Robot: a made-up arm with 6 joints. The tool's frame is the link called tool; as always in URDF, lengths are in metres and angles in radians.
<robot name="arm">
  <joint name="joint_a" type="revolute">
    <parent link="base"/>
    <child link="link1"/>
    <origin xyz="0.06 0.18 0.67" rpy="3.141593 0 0"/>
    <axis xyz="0 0 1"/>
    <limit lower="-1.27" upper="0.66" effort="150" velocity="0.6"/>
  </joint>
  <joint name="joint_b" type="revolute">
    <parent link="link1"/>
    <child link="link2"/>
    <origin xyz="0.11 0.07 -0.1" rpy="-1.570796 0 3.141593"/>
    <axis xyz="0 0 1"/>
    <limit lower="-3.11" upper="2.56" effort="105" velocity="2.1"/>
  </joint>
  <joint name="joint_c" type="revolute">
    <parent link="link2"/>
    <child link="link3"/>
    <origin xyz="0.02 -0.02 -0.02" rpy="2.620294 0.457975 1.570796"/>
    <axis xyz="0 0 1"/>
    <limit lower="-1.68" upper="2.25" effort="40" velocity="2.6"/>
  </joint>
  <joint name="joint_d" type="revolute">
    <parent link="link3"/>
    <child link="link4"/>
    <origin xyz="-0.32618 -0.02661 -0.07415" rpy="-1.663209 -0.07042 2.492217"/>
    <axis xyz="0 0 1"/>
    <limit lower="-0.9" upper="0.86" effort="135" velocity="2.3"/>
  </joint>
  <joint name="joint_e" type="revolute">
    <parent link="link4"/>
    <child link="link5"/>
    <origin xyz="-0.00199 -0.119 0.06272" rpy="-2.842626 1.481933 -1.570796"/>
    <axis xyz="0 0 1"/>
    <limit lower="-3.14" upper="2.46" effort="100" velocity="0.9"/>
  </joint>
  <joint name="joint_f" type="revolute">
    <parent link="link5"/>
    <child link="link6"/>
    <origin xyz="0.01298 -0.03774 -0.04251" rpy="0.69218 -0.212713 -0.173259"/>
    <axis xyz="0 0 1"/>
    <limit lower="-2.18" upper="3.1" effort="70" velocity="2.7"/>
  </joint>
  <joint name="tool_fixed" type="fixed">
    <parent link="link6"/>
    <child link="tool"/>
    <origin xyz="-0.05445 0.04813 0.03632" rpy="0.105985 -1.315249 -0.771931"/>
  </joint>
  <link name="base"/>
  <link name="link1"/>
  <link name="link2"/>
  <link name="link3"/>
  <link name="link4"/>
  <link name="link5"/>
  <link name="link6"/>
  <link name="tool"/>
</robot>
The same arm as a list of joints. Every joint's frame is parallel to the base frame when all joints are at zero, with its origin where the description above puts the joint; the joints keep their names.
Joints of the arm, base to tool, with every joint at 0 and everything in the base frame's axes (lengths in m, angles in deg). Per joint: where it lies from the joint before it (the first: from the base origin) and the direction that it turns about. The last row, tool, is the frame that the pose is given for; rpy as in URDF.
joint_a: offset 0.06 0.18 0.67 axis 0 0 -1
joint_b: offset 0.11 -0.07 0.1 axis 0 1 0
joint_c: offset -0.02 -0.02 -0.02 axis -0.498007 -0.777811 -0.383405
joint_d: offset 0.06 0.19 -0.27 axis 0.730161 -0.012399 -0.683163
joint_e: offset 0 -0.1 -0.09 axis 0.148901 0.952403 0.266001
joint_f: offset -0.04 -0.03 -0.03 axis -0.060402 0.912534 -0.404515
tool: offset 0.07 0.04 -0.01 rpy 95.91 24.76 109.83
Joint limits (deg, base to tool): -72.77..37.82 -178.19..146.68 -96.26..128.92 -51.57..49.27 -179.91..140.95 -124.9..177.62

